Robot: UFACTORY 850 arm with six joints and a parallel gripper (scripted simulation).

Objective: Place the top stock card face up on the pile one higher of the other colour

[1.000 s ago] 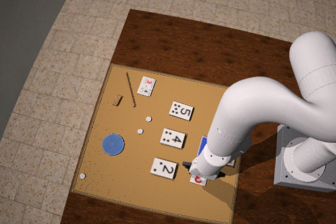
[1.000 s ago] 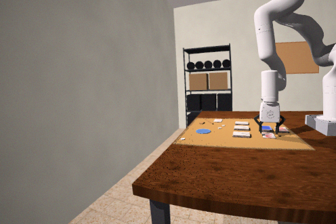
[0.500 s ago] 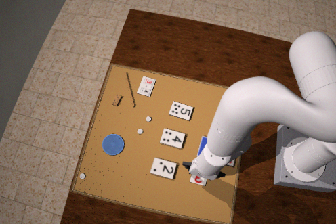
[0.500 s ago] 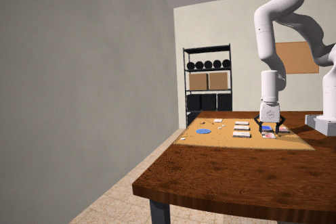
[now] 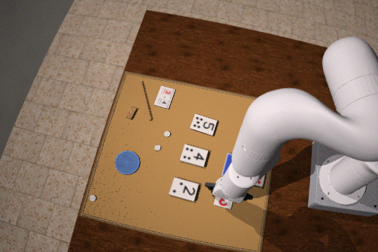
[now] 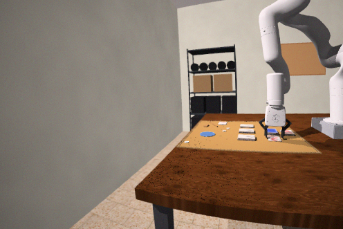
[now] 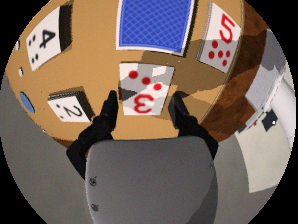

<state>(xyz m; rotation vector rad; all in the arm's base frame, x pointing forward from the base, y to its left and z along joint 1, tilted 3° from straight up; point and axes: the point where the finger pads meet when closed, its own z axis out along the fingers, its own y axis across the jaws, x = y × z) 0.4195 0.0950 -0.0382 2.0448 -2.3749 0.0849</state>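
My hand is 2 cm above the blue-backed card. Also, from my hand: tan card cloth: 16 cm ahead, 12 cm to the right, 3 cm below.
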